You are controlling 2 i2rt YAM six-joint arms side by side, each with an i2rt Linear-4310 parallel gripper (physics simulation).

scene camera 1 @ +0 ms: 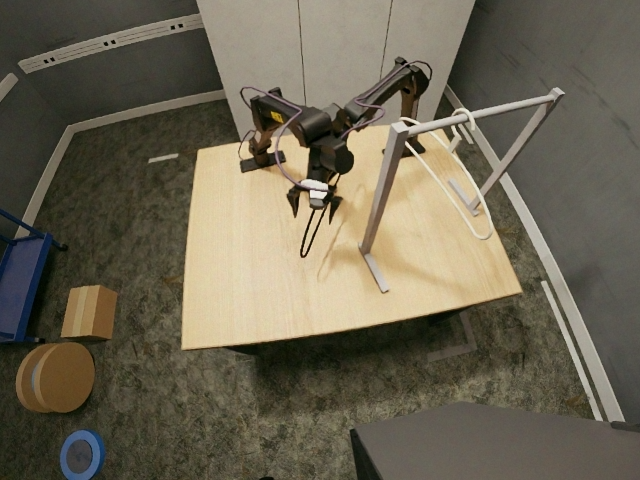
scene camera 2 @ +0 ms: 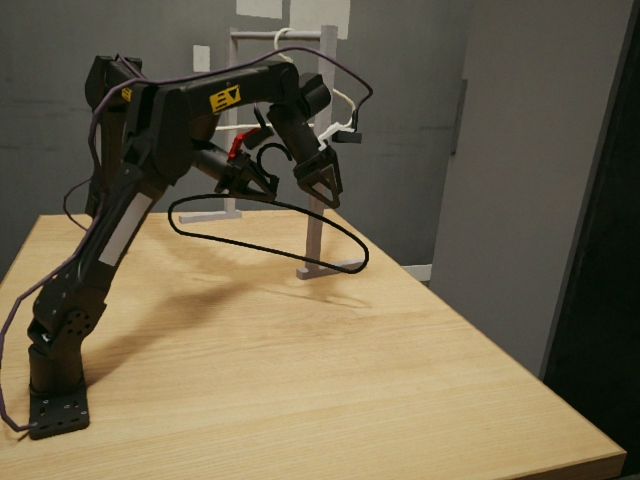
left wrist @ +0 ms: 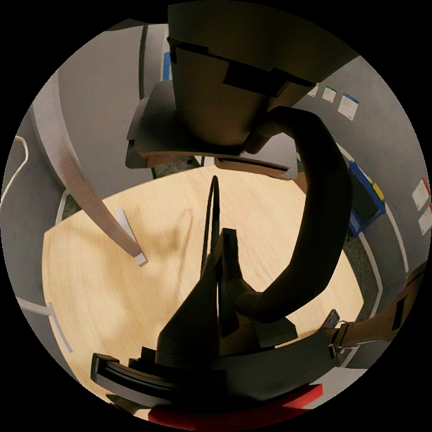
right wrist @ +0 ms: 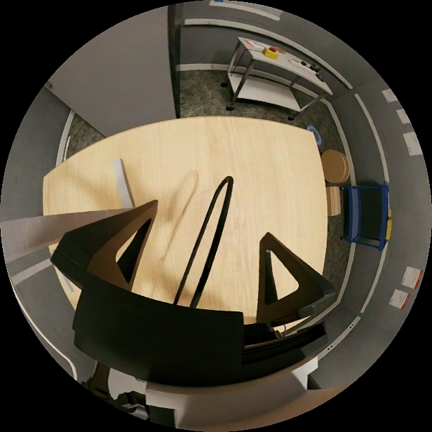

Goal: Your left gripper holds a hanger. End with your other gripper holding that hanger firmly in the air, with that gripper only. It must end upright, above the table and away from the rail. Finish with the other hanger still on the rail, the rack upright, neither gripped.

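Frame: origin at the left arm's base, x back, y right, z up, level; centimetres.
Where they show: left gripper, between the fingertips: [scene camera 2: 274, 198]; right gripper, between the fingertips: [scene camera 1: 312, 221] [scene camera 2: 338, 200]; left arm's base, origin of its link: [scene camera 1: 403, 151]; right arm's base, origin of its link: [scene camera 1: 262, 162] [scene camera 2: 58, 390].
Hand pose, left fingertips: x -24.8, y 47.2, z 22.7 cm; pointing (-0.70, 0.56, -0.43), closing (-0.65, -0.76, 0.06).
Each offset is from my left fingertips to the top centre of the thing. "*": to the spot under its first point. Level surfaces: height alone.
A black hanger [scene camera 1: 303, 253] [scene camera 2: 268, 251] [right wrist: 229, 180] hangs in the air above the table, bar low and hook up. My left gripper [scene camera 2: 275, 192] [left wrist: 215, 258] is shut on it below the hook; the hook [left wrist: 327, 200] curves up beside the fingers. In scene camera 1 this gripper is hidden under the right arm. My right gripper [scene camera 2: 336, 203] [right wrist: 214, 222] is open, pointing down over the hanger, near the hook; in the right wrist view the hanger's loop runs between its spread fingers. A white hanger [scene camera 1: 481, 237] [scene camera 2: 277, 43] hangs on the rail @[dz +31.1, dx -13.7, dy -34.7 cm] [scene camera 1: 496, 109] of the upright rack [scene camera 1: 382, 196] [scene camera 2: 328, 67].
The rack's near post [left wrist: 75, 185] [right wrist: 45, 230] stands beside the black hanger, with its foot @[* dz -20.7, dx -24.2, dy -10.7 cm] [scene camera 1: 377, 273] on the wooden table @[dz -22.7 cm] [scene camera 1: 232, 310] [scene camera 2: 361, 387]. Both arms cross close together above the table. A blue cart [scene camera 1: 23, 284] and a cardboard box [scene camera 1: 90, 312] stand on the floor.
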